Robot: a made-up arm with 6 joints.
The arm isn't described. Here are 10 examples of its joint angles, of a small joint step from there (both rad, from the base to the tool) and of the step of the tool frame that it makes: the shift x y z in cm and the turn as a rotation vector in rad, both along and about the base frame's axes.
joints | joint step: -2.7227 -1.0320 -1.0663 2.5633 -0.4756 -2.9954 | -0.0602 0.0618 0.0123 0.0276 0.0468 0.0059
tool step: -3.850 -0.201 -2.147 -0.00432 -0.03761 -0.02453
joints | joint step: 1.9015 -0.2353 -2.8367 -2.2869 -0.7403 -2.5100 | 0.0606 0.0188 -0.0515 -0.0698 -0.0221 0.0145
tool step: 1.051 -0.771 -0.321 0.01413 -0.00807 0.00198
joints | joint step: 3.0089 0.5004 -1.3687 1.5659 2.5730 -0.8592 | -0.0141 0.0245 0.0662 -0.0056 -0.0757 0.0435
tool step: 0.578 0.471 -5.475 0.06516 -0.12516 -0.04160
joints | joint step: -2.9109 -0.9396 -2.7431 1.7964 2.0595 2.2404 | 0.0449 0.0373 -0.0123 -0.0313 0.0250 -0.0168
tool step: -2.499 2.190 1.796 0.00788 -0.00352 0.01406
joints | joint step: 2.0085 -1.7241 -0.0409 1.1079 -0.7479 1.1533 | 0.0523 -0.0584 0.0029 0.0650 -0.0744 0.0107
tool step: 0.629 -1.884 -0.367 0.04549 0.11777 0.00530
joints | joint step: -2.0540 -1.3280 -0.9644 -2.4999 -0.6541 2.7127 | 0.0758 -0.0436 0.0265 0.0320 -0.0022 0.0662
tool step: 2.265 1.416 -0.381 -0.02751 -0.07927 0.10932
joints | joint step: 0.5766 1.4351 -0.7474 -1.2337 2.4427 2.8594 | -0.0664 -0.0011 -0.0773 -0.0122 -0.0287 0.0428
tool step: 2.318 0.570 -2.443 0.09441 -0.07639 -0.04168
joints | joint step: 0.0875 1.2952 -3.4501 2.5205 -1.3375 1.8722 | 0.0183 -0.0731 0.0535 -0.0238 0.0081 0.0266
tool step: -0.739 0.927 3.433 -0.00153 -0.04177 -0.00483
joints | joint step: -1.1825 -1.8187 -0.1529 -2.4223 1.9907 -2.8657 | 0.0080 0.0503 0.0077 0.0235 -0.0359 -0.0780
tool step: 1.180 -3.080 -1.099 0.14590 -0.00571 0.00013
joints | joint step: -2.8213 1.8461 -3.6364 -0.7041 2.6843 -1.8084 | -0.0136 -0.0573 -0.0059 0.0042 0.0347 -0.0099
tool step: 0.368 0.966 4.624 -0.02714 0.02692 -0.02892
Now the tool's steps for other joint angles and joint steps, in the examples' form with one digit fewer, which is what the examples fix.
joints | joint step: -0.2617 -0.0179 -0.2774 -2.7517 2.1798 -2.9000 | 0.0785 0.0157 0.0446 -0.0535 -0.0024 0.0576
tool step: -0.39 4.82 -2.58 0.0304 0.0400 0.1737
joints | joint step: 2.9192 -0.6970 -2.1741 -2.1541 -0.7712 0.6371 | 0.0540 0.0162 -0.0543 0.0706 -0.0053 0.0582
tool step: 3.31 -1.01 0.84 -0.0431 0.0091 0.1585
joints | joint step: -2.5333 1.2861 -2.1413 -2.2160 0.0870 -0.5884 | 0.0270 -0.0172 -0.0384 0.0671 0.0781 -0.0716
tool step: -1.47 -3.35 4.25 -0.0160 0.1029 -0.0239
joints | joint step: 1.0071 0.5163 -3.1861 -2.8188 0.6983 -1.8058 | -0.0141 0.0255 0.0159 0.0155 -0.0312 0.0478
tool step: 2.53 3.09 -1.74 -0.0564 0.0253 0.0505
